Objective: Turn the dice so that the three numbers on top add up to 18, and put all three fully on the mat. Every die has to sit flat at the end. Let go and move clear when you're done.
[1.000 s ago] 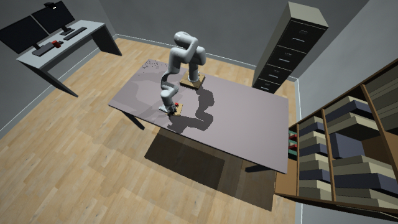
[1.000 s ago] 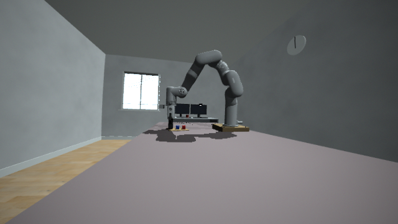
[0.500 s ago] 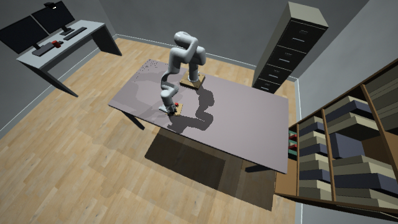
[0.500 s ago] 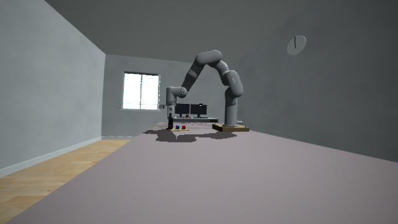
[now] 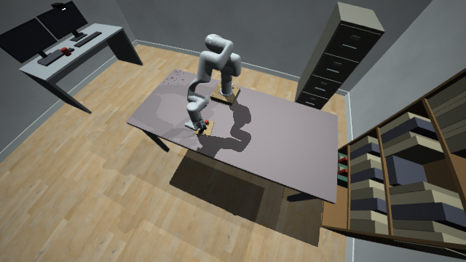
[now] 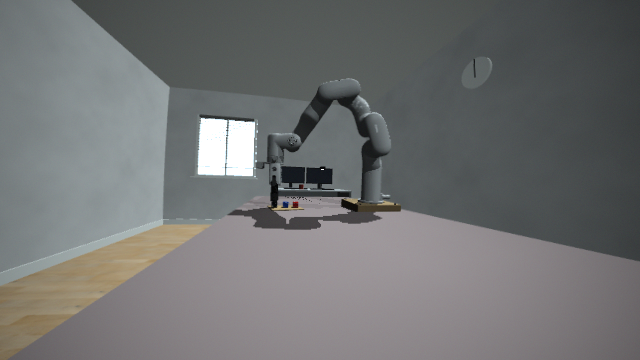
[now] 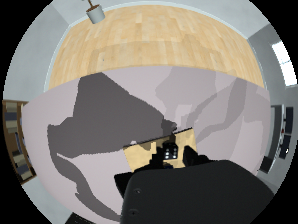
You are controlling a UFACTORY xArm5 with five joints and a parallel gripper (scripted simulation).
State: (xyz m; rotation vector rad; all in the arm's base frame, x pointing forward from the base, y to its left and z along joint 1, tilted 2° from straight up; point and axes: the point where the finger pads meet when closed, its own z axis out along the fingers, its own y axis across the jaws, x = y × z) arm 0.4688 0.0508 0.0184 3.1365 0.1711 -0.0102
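Right now my hand is 40 mm above the black die. Also, from my hand: tan mat: 50 mm below, 50 mm behind, 10 mm to the right; blue die: 50 mm behind, 40 mm below, 10 mm to the right; red die: 100 mm behind, 40 mm below, 10 mm to the right.
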